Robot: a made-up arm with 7 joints.
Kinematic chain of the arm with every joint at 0, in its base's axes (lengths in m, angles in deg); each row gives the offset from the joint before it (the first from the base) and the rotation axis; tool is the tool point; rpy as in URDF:
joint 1: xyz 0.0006 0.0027 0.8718 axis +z
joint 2: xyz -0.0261 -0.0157 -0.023 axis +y
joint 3: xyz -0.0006 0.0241 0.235 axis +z
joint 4: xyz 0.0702 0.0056 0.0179 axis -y
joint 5: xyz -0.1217 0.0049 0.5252 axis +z
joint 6: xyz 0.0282 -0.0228 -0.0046 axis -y
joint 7: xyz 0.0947 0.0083 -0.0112 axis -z
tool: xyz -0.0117 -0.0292 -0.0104 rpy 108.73 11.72 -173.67
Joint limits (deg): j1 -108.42..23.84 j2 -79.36..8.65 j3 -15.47..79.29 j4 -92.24..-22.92 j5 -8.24..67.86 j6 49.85..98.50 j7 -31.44..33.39
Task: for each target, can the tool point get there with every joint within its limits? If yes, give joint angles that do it. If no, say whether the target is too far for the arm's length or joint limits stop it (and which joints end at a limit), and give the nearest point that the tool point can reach.
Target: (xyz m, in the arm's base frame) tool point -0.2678 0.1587 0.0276
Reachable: no: joint limits stop it (at a limit: joint 1, joint 2, joint 3, joint 4, joint 5, joint 6, joint 7) | nearest point -0.5302 0.4994 0.9261 | short by 0.996 m
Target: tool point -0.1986 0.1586 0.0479
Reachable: no: joint limits stop it (at a limit: joint 1, joint 2, joint 3, joint 4, joint 5, joint 6, joint 7) | nearest point -0.5302 0.4994 0.9261 | short by 0.999 m
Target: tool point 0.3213 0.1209 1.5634
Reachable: yes | joints -17.12 -22.95 19.76 -63.55 22.28 66.68 -8.76
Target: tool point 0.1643 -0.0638 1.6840
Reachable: yes | joints -82.80 -14.73 19.53 -34.61 57.27 93.24 25.72
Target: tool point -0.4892 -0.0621 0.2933
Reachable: no: joint limits stop it (at a limit: joint 1, joint 2, joint 3, joint 4, joint 5, joint 6, joint 7) | nearest point -0.8428 -0.0924 0.9590 | short by 0.754 m
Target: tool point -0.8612 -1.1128 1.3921
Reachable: no: too far | nearest point -0.6854 -0.4208 1.2783 | short by 0.723 m
